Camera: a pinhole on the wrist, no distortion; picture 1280 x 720 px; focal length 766.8 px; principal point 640.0 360.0 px. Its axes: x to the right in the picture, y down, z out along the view. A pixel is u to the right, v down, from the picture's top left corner.
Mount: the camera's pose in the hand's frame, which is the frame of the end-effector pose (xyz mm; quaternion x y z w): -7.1 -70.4 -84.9 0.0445 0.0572 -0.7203 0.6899
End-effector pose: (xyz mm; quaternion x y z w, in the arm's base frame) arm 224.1 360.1 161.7 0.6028 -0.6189 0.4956 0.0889
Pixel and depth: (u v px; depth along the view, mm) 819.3 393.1 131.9
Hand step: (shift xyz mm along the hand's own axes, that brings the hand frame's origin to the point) -0.8 -120.1 41.1
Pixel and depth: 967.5 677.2 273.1
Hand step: 104.6 -229.7 166.3
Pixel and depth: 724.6 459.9 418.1
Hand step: 51.5 -178.4 321.1
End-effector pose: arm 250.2 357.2 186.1 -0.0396 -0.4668 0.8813 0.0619
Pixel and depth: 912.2 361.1 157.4
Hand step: -7.0 -148.3 62.9
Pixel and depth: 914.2 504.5 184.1
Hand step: 27.4 -163.4 87.1
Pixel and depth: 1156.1 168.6 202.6
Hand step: -60.6 -232.3 97.1
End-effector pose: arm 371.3 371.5 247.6 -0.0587 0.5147 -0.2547 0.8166
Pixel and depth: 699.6 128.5 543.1
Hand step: -164.7 -183.4 449.9
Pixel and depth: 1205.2 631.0 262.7
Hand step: 81.0 -303.5 145.4
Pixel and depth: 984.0 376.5 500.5
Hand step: 1.2 -364.8 378.0
